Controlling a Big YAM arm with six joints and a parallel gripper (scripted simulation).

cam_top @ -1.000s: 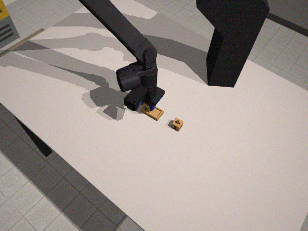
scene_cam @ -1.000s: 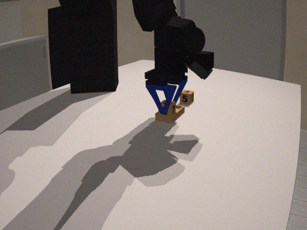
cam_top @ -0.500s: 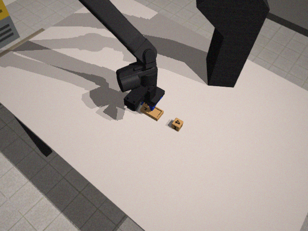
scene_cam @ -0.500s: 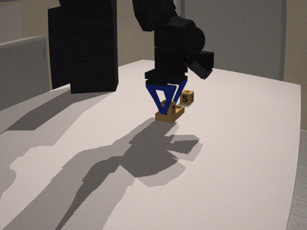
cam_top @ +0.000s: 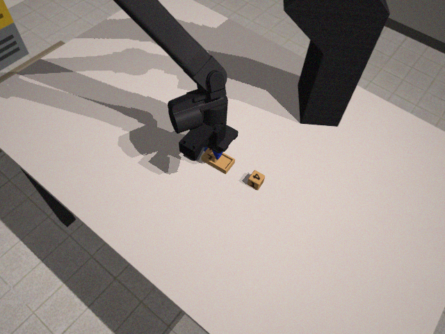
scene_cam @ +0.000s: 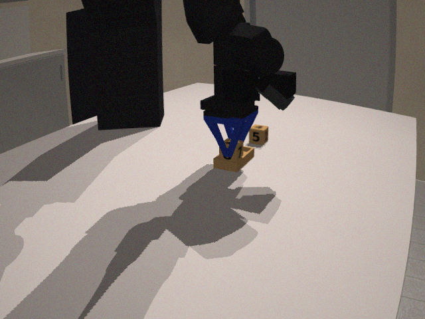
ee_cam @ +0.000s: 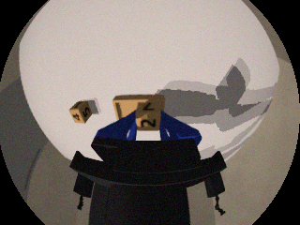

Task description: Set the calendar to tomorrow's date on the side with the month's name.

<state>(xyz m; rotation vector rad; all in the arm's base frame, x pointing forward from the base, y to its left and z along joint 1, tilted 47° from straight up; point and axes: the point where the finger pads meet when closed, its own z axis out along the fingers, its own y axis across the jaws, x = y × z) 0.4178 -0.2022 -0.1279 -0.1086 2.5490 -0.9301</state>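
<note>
My gripper is now 1 cm to the right of the wooden tray and 2 cm above it. Also, from my hand: wooden digit cube (right at my hand).
</note>
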